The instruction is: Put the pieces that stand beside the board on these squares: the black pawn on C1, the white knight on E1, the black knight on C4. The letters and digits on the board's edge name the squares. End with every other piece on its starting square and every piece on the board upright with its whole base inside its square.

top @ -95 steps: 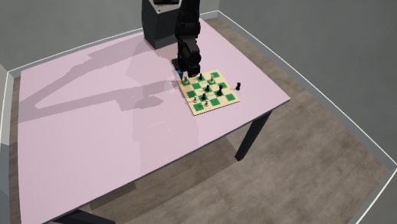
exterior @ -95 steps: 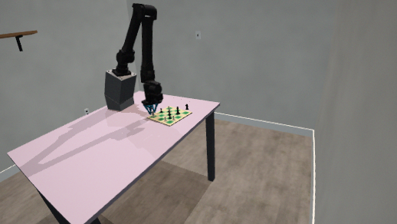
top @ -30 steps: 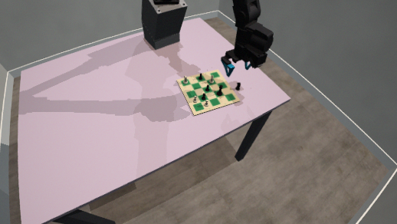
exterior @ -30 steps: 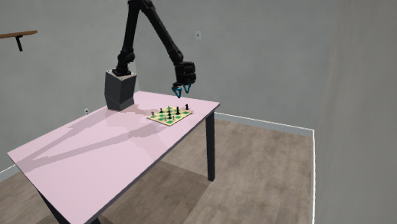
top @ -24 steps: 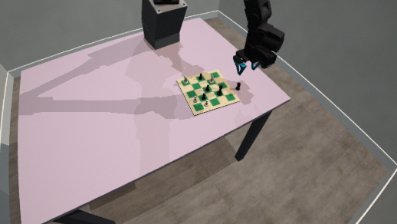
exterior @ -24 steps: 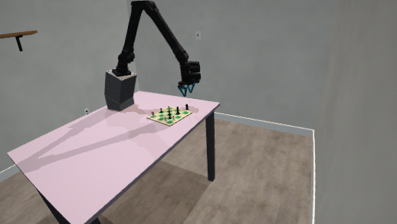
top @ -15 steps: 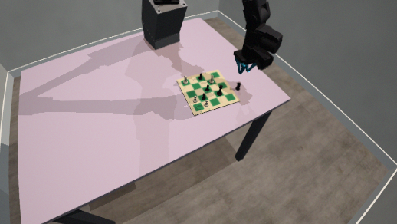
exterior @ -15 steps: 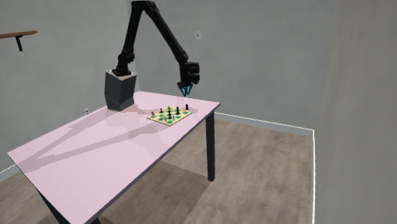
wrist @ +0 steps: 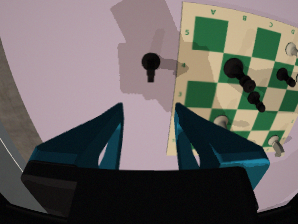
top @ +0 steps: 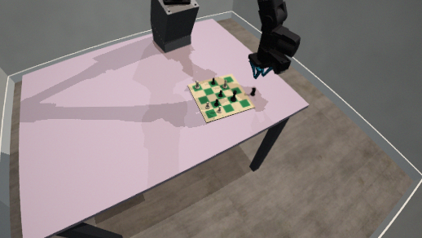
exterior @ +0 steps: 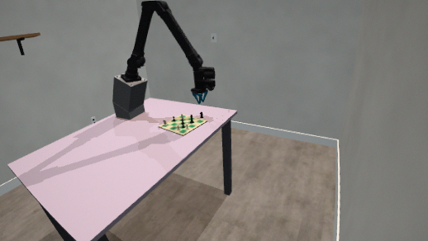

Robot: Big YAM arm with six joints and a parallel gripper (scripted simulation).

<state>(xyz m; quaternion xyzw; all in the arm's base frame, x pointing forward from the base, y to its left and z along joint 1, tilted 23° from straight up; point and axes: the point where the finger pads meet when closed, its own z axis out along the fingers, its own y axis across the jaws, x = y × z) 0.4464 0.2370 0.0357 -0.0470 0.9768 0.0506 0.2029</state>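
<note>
Now: the black knight 1 cm behind my hand and 10 cm below it. From my hand the other things lie so: white knight: 10 cm behind, 23 cm to the right, 9 cm below; chessboard: 3 cm behind, 14 cm to the right, 11 cm below.
</note>
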